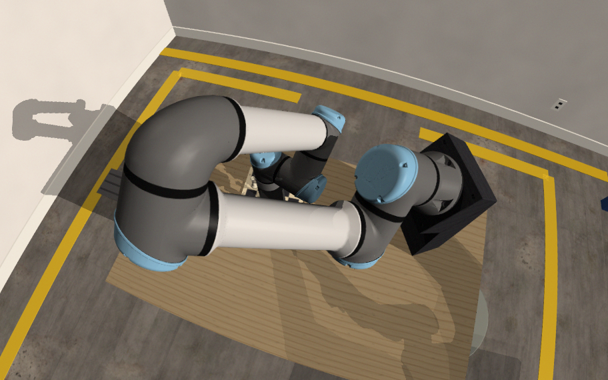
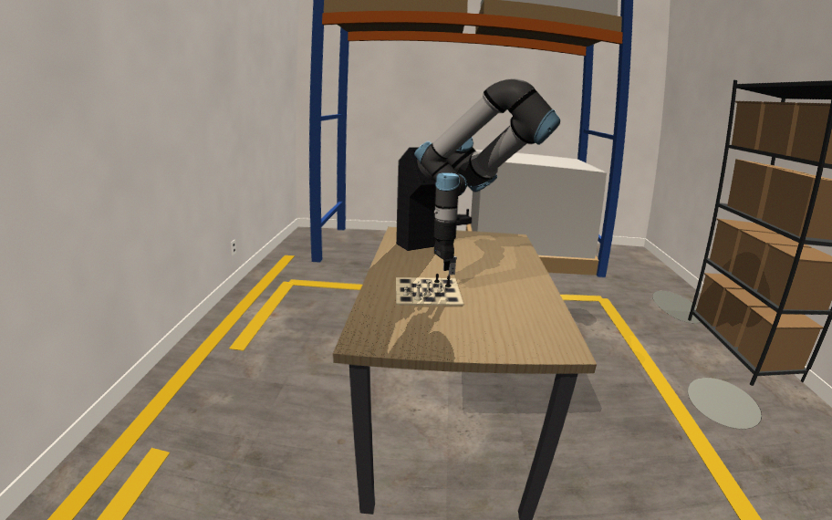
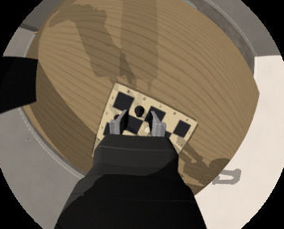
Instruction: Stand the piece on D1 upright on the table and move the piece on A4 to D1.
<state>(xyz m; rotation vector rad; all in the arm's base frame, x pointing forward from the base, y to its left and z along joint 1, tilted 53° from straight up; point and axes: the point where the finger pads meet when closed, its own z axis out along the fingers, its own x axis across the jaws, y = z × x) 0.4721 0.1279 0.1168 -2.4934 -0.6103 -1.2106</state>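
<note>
The chessboard lies 60 mm ahead of my hand, 60 mm to the right of it and 70 mm below it.
</note>
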